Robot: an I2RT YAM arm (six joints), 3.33 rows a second.
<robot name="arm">
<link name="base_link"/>
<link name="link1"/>
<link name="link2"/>
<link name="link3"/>
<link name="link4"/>
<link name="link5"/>
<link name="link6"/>
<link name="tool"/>
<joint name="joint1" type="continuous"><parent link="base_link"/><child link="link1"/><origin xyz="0 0 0.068" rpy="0 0 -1.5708"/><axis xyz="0 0 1"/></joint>
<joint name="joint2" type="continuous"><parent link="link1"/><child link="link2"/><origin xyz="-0.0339 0.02 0.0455" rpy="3.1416 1.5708 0"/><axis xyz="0 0 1"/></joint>
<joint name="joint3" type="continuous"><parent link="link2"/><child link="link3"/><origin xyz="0 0.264 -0.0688" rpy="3.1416 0 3.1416"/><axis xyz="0 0 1"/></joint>
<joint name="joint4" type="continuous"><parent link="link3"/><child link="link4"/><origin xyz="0.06 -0.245 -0.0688" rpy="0 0 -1.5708"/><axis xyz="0 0 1"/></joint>
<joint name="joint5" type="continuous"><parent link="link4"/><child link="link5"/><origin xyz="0.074 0.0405 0.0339" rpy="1.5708 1.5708 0"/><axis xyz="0 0 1"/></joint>
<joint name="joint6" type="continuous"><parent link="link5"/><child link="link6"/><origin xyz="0 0.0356 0.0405" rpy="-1.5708 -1.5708 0"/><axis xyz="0 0 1"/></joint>
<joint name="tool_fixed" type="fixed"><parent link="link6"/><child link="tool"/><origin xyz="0 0 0"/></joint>
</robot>
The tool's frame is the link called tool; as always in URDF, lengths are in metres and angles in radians. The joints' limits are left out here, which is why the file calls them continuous.
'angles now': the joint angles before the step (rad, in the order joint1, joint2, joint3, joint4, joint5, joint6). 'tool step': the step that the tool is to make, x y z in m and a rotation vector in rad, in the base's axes. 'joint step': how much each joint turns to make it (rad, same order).
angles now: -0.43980, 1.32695, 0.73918, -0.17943, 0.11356, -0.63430
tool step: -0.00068, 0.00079, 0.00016, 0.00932, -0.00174, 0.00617
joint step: 0.00017, -0.00396, -0.00122, -0.00541, -0.01069, 0.00244
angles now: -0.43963, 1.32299, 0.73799, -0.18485, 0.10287, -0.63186
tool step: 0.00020, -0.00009, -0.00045, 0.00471, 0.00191, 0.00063
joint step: -0.00040, 0.00240, 0.00118, -0.00269, -0.00314, 0.00176
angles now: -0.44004, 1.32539, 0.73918, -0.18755, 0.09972, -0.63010
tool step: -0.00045, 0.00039, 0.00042, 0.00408, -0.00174, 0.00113
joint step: 0.00009, -0.00308, -0.00030, -0.00318, -0.00384, 0.00246
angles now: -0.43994, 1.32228, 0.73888, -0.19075, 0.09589, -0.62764
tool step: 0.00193, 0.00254, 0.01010, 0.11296, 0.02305, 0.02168
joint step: 0.00085, 0.00513, 0.06885, -0.13538, -0.08130, 0.04869
